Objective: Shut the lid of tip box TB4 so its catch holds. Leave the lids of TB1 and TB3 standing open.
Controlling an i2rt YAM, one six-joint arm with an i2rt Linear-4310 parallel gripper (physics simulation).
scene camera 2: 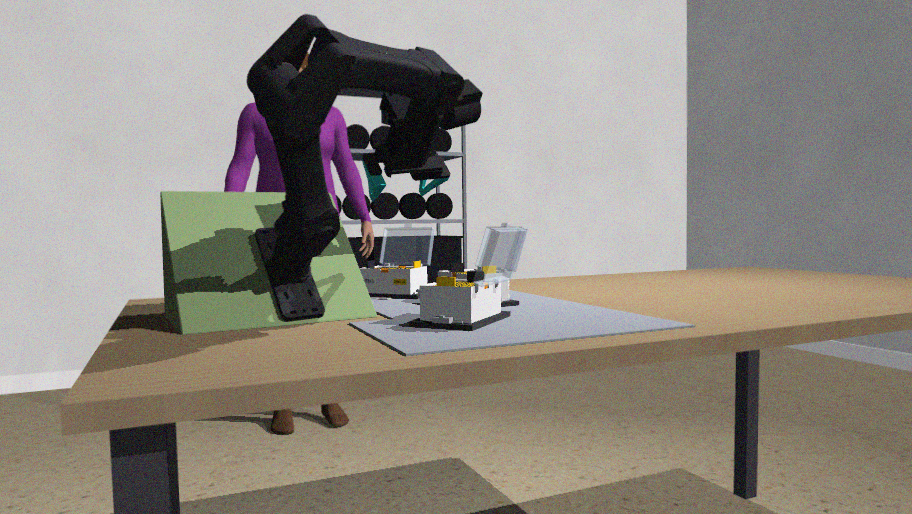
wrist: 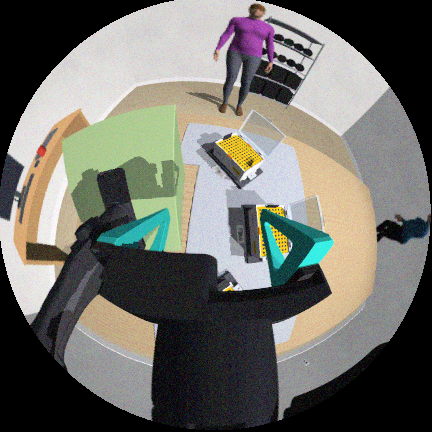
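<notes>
Three white tip boxes with yellow racks show; I cannot read which is TB4. The far box (scene camera 2: pixel 408 281) (wrist: pixel 238 154) has its clear lid (scene camera 2: pixel 407 246) (wrist: pixel 262 133) open. The middle box (wrist: pixel 274 240) has its clear lid (wrist: pixel 310 212) standing open to the right. In the scene view, a raised clear lid (scene camera 2: pixel 503 250) stands behind the near box (scene camera 2: pixel 447 305). The near box (wrist: pixel 229 288) is mostly hidden by the gripper in the wrist view, and its lid's state is unclear. My gripper (scene camera 2: pixel 400 193) (wrist: pixel 214 212) is open and empty, above the boxes; its right finger overlaps the middle box in the wrist view.
A green wedge-shaped block (scene camera 2: pixel 223 306) (wrist: pixel 125 120) stands left of the boxes, beside the arm's base. The boxes stand on a grey-blue mat (scene camera 2: pixel 574 322) (wrist: pixel 210 200) on the wooden table (scene camera 2: pixel 766 287) (wrist: pixel 345 215). A person in purple (scene camera 2: pixel 245 150) (wrist: pixel 247 37) stands beyond the table, near a rack (scene camera 2: pixel 464 191).
</notes>
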